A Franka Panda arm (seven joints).
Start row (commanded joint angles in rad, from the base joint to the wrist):
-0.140, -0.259, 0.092, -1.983, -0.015, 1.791, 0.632
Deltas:
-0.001, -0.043, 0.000, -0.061, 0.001, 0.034, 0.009
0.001, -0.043, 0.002, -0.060, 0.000, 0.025, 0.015
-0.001, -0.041, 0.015, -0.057, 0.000, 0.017, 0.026
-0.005, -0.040, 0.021, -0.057, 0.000, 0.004, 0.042
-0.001, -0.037, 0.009, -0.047, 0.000, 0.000, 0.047
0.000, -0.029, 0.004, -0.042, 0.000, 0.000, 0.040
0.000, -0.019, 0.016, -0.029, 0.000, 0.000, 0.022
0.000, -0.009, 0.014, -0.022, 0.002, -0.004, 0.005
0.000, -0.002, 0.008, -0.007, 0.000, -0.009, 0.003
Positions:
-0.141, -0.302, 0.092, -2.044, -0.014, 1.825, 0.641
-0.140, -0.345, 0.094, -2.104, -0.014, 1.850, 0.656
-0.141, -0.386, 0.109, -2.161, -0.014, 1.867, 0.682
-0.146, -0.426, 0.130, -2.218, -0.014, 1.871, 0.724
-0.147, -0.463, 0.139, -2.265, -0.014, 1.871, 0.771
-0.147, -0.492, 0.143, -2.307, -0.014, 1.871, 0.811
-0.147, -0.511, 0.159, -2.336, -0.014, 1.871, 0.833
-0.147, -0.520, 0.173, -2.358, -0.012, 1.867, 0.838
-0.147, -0.522, 0.181, -2.365, -0.012, 1.858, 0.841

